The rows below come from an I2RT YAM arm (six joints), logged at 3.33 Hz.
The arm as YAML. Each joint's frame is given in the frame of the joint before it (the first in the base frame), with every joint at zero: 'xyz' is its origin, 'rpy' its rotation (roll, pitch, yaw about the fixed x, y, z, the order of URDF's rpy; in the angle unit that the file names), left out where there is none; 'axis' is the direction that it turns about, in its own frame. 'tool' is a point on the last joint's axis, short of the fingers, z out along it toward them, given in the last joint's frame.
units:
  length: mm
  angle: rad
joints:
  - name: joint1
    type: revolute
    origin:
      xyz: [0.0, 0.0, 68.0]
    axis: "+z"
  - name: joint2
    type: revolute
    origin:
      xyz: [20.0, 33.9, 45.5]
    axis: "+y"
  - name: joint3
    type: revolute
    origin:
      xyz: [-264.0, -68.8, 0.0]
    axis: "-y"
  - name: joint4
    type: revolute
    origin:
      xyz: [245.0, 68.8, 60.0]
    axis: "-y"
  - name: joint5
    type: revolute
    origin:
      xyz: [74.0, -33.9, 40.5]
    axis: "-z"
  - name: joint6
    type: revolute
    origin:
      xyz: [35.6, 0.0, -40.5]
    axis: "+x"
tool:
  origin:
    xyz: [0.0, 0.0, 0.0]
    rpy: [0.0, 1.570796, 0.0]
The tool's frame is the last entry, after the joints.
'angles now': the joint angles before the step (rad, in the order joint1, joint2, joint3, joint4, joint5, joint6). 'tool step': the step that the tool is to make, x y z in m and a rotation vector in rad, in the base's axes. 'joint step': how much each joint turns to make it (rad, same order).
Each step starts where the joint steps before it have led.
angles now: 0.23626 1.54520 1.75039 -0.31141 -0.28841 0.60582
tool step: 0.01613 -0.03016 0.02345 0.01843 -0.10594 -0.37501
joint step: -0.06182 0.04997 0.10150 0.05831 0.31287 0.01257
